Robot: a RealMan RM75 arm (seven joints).
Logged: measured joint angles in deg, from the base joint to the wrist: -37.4 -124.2 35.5 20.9 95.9 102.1 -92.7; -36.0 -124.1 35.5 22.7 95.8 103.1 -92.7; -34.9 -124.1 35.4 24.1 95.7 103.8 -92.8; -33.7 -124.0 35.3 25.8 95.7 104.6 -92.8; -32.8 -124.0 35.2 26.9 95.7 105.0 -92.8; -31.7 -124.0 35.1 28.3 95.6 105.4 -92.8; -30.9 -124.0 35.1 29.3 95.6 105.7 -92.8; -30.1 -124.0 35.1 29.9 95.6 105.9 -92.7; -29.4 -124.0 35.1 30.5 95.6 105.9 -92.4; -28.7 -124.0 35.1 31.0 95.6 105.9 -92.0; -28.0 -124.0 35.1 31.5 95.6 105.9 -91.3; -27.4 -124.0 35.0 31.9 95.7 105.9 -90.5; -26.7 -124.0 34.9 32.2 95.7 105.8 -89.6; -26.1 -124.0 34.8 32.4 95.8 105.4 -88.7; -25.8 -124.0 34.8 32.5 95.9 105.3 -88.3; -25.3 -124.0 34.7 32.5 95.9 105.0 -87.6; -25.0 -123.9 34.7 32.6 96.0 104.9 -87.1
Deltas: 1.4 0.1 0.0 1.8 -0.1 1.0 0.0; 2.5 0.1 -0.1 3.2 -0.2 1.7 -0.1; 3.7 0.2 -0.2 4.9 -0.2 2.5 -0.1; 4.6 0.2 -0.3 6.0 -0.2 2.9 -0.1; 5.7 0.2 -0.4 7.4 -0.3 3.3 -0.1; 6.5 0.2 -0.4 8.4 -0.3 3.6 -0.1; 7.3 0.2 -0.4 9.0 -0.3 3.8 0.0; 8.0 0.2 -0.4 9.6 -0.3 3.8 0.3; 8.7 0.2 -0.4 10.1 -0.3 3.8 0.7; 9.4 0.2 -0.4 10.6 -0.3 3.8 1.4; 10.0 0.2 -0.5 11.0 -0.2 3.8 2.2; 10.7 0.2 -0.6 11.3 -0.2 3.7 3.1; 11.3 0.2 -0.7 11.5 -0.1 3.3 4.0; 11.6 0.2 -0.7 11.6 0.0 3.2 4.4; 12.1 0.2 -0.8 11.6 0.0 2.9 5.1; 12.4 0.3 -0.8 11.7 0.1 2.8 5.6
